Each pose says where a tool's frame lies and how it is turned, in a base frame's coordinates. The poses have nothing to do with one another.
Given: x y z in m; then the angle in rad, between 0 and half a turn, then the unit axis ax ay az.
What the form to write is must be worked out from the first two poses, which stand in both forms.
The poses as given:
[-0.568 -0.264 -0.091 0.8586 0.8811 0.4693 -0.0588]
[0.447 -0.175 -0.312 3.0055 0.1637 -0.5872 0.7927]
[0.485 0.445 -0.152 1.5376 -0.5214 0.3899 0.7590]
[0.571 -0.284 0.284 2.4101 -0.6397 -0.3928 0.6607]
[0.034 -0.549 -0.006 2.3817 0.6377 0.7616 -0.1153]
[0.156 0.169 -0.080 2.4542 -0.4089 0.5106 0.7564]
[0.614 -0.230 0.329 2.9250 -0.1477 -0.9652 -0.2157]
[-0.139 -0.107 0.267 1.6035 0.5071 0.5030 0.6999]
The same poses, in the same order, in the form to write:
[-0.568 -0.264 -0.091 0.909 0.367 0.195 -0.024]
[0.447 -0.175 -0.312 0.068 0.163 -0.586 0.791]
[0.485 0.445 -0.152 0.719 -0.363 0.271 0.528]
[0.571 -0.284 0.284 0.358 -0.597 -0.367 0.617]
[0.034 -0.549 -0.006 0.371 0.592 0.707 -0.107]
[0.156 0.169 -0.080 0.337 -0.385 0.481 0.712]
[0.614 -0.230 0.329 0.108 -0.147 -0.960 -0.214]
[-0.139 -0.107 0.267 0.695 0.364 0.361 0.503]

